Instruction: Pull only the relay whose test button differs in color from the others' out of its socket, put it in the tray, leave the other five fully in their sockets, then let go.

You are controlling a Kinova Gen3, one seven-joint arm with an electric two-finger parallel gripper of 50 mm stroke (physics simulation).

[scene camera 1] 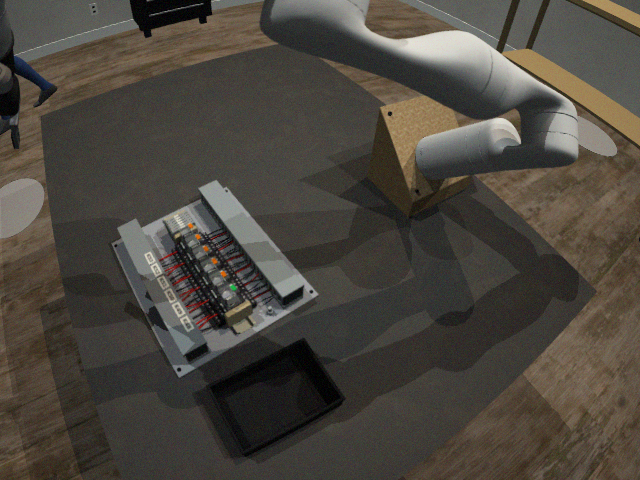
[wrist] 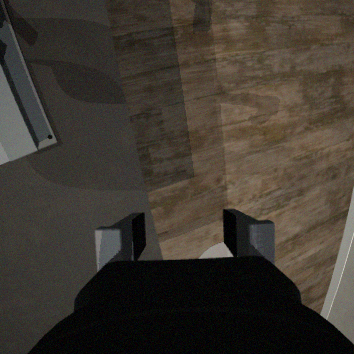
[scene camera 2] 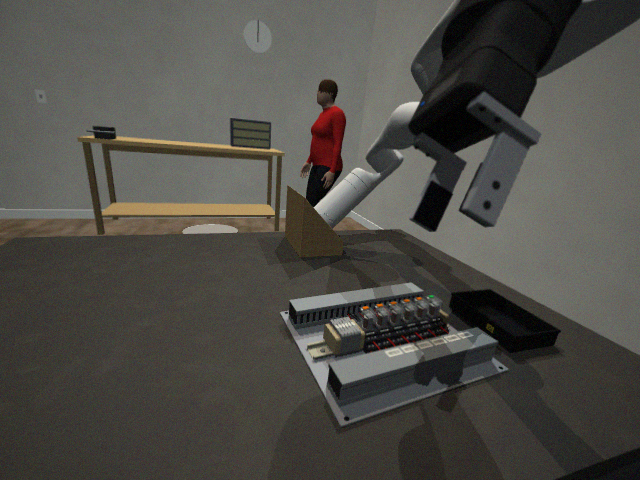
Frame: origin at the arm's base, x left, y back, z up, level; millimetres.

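Where they show: gripper, fingertip midpoint: (wrist: 183, 227) (scene camera 2: 445, 222); arm's base, link origin: (scene camera 1: 432, 157) (scene camera 2: 321, 219).
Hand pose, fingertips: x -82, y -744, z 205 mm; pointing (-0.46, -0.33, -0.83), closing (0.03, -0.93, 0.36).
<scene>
Each offset is from my fingertips to the top centre of the thing.
The relay with the green test button @(dx +211, dy +277, dz -228 mm) (scene camera 1: 230, 293) (scene camera 2: 433, 305) stands in its socket at the tray end of the relay row. The other relays (scene camera 1: 210, 264) (scene camera 2: 394, 311) have orange buttons and stand in their sockets beside it. The black tray @(dx +377, dy +283, dz -262 mm) (scene camera 1: 294, 426) (scene camera 2: 532, 341) lies past that end of the panel @(dx +107, dy +254, dz -287 mm) (scene camera 1: 217, 345) (scene camera 2: 356, 413) (wrist: 32, 107), apart from it; no relay shows in it. My gripper (scene camera 2: 453, 217) (wrist: 183, 227) is open and empty, high above the table. In the wrist view the panel's corner is at upper left and the relays do not show.
Two raised grey wire ducts, one @(dx +88, dy +342, dz -254 mm) (scene camera 1: 253, 242) (scene camera 2: 351, 302) and another @(dx +126, dy +167, dz -254 mm) (scene camera 1: 160, 289) (scene camera 2: 413, 365), flank the relay row. A terminal block @(dx +22, dy +236, dz -250 mm) (scene camera 1: 178, 219) (scene camera 2: 343, 335) stands at the end away from the tray. A wooden wedge (scene camera 1: 423, 116) (scene camera 2: 305, 227) stands on the mat, away from the panel.
</scene>
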